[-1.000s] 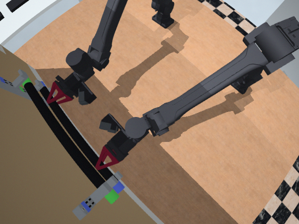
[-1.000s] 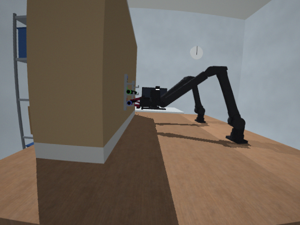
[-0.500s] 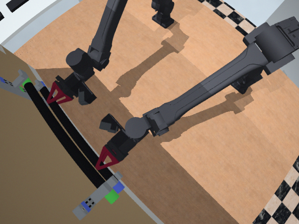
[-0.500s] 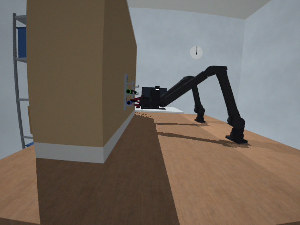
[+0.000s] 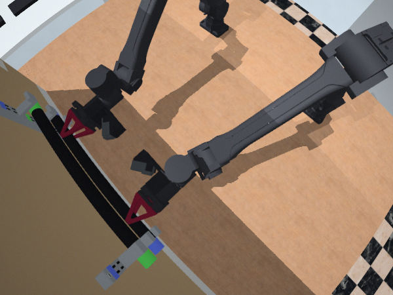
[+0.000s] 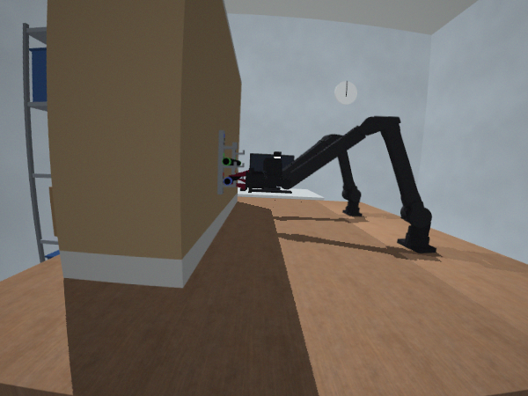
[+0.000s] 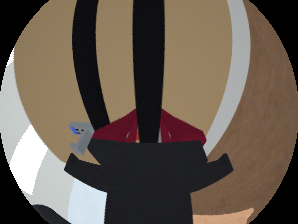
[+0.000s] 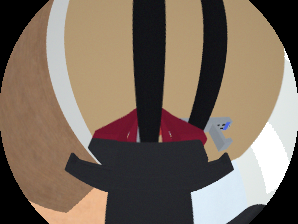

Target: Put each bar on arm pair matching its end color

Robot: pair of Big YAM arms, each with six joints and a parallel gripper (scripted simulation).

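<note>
Now: right hand 15 cm to the right of the blue-ended bar. Also, from my right hand: brown wall: 19 cm ahead, 17 cm to the left, 23 cm above; green-ended bar: 1 cm ahead, 15 cm to the left, 7 cm above.
</note>
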